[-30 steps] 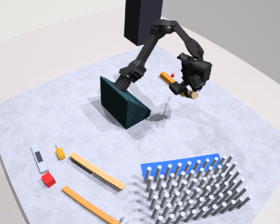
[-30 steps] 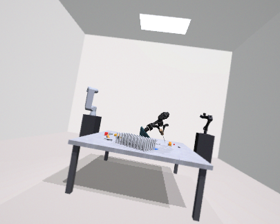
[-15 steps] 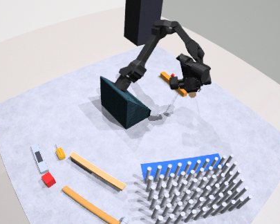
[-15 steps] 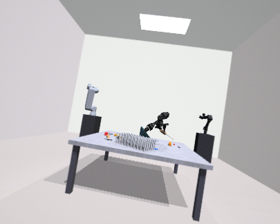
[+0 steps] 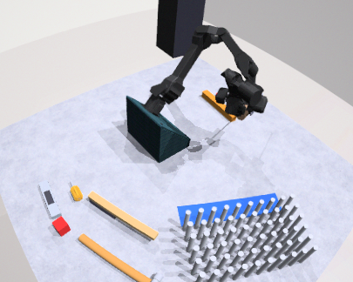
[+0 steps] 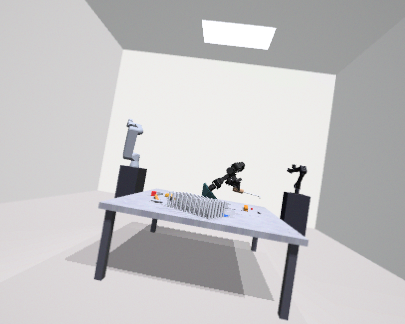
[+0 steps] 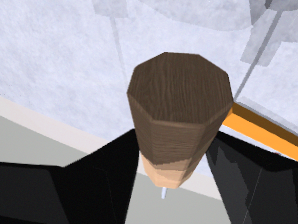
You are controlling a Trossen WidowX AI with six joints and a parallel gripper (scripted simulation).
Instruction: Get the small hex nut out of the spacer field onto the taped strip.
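Right now my gripper tip is 100 mm to the right of the wooden-handled screwdriver, 30 mm past it and 10 mm above it. Round my gripper tip: thin metal piece (220 mm to the left, 170 mm below, 130 mm behind); orange bar (230 mm behind, 160 mm below, 100 mm to the left); blue strip (230 mm ahead, 220 mm to the right, 180 mm below).
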